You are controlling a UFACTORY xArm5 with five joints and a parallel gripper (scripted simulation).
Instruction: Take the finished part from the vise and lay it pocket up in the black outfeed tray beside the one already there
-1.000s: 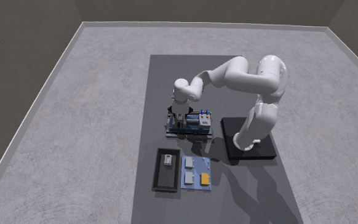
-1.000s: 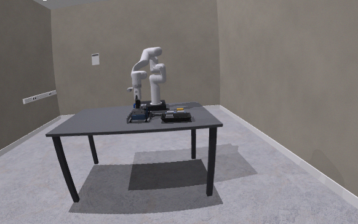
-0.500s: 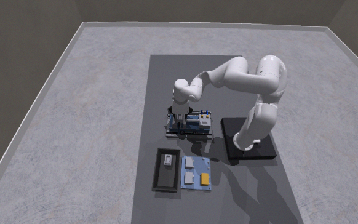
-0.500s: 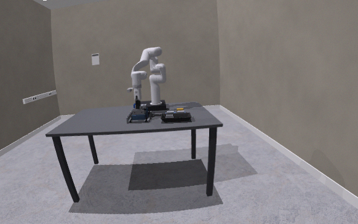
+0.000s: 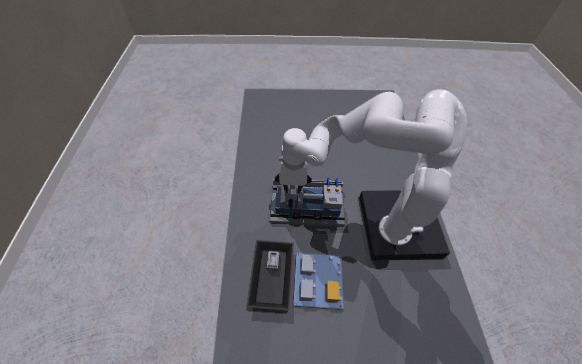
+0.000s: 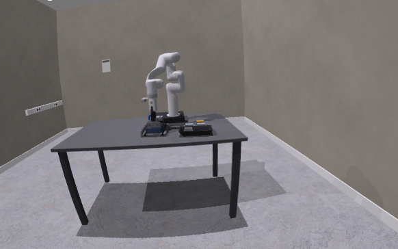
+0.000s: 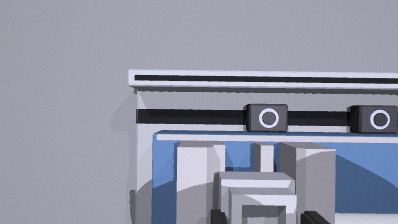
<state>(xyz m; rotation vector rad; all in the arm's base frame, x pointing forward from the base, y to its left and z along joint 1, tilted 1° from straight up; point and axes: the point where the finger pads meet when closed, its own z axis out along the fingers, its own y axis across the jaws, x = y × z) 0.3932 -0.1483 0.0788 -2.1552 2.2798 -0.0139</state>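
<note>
Right now the blue vise is 8 cm below my hand, 6 cm behind it and 1 cm to the left of it. Also, from my hand: blue plate (32 cm to the left, 12 cm below, 9 cm behind); then brass block (37 cm to the left, 13 cm behind, 10 cm below); then grey control box (16 cm behind, 4 cm below, 1 cm to the left).
</note>
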